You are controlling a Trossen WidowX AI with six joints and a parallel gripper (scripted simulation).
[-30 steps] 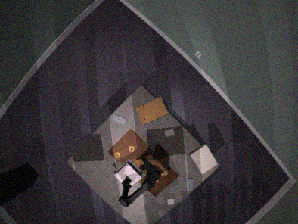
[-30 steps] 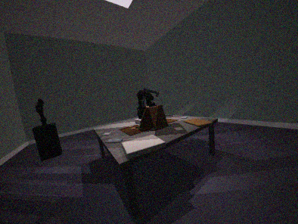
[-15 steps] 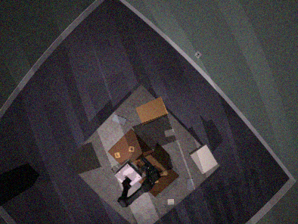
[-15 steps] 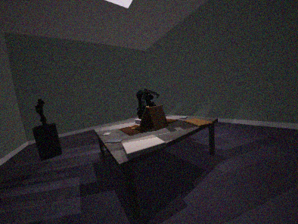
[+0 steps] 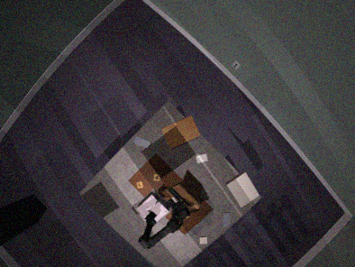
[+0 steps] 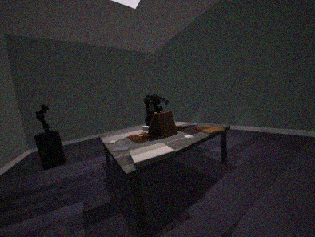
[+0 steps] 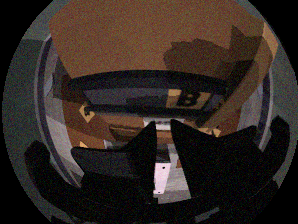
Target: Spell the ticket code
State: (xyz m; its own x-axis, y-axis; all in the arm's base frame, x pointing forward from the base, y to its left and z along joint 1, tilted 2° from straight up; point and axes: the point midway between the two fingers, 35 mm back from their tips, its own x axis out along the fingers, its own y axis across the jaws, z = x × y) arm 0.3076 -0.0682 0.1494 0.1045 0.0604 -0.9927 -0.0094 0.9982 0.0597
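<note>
Now: gripper tip 4 cm to the left of the tan letter tile, 3 cm above it and 2 cm short of it. From my gripper tip the other things lie so: small white card (39 cm ahead, 19 cm below, 4 cm to the left); then brown mat (19 cm below, 10 cm behind, 5 cm to the left); then white ticket (10 cm below, 4 cm behind, 1 cm to the right).
</note>
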